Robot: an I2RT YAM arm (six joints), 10 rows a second.
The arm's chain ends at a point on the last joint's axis. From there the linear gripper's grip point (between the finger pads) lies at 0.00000 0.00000 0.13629 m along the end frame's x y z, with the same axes.
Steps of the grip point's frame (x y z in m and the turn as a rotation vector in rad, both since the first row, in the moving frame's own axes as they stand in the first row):
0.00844 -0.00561 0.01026 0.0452 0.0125 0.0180
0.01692 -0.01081 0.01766 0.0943 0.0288 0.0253
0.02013 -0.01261 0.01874 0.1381 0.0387 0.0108
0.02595 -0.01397 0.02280 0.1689 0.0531 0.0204
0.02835 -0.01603 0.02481 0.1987 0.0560 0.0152
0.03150 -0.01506 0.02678 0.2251 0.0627 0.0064
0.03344 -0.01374 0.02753 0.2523 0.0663 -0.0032
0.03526 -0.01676 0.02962 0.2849 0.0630 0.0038
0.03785 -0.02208 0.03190 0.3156 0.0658 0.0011
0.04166 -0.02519 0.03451 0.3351 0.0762 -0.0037
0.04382 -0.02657 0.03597 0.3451 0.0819 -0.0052
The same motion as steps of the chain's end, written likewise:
0.00668 0.00053 0.01041 0.0452 0.0125 0.0180
0.01284 0.00197 0.01832 0.0943 0.0288 0.0253
0.01477 0.00612 0.02014 0.1381 0.0387 0.0108
0.01852 0.00885 0.02493 0.1689 0.0531 0.0204
0.02057 0.01080 0.02770 0.1987 0.0560 0.0152
0.02293 0.01531 0.03048 0.2251 0.0627 0.0064
0.02456 0.02027 0.03214 0.2523 0.0663 -0.0032
0.02672 0.02150 0.03538 0.2849 0.0630 0.0038
0.02901 0.02019 0.03892 0.3156 0.0658 0.0011
0.03156 0.01961 0.04248 0.3351 0.0762 -0.0037
0.03301 0.01951 0.04445 0.3451 0.0819 -0.0052

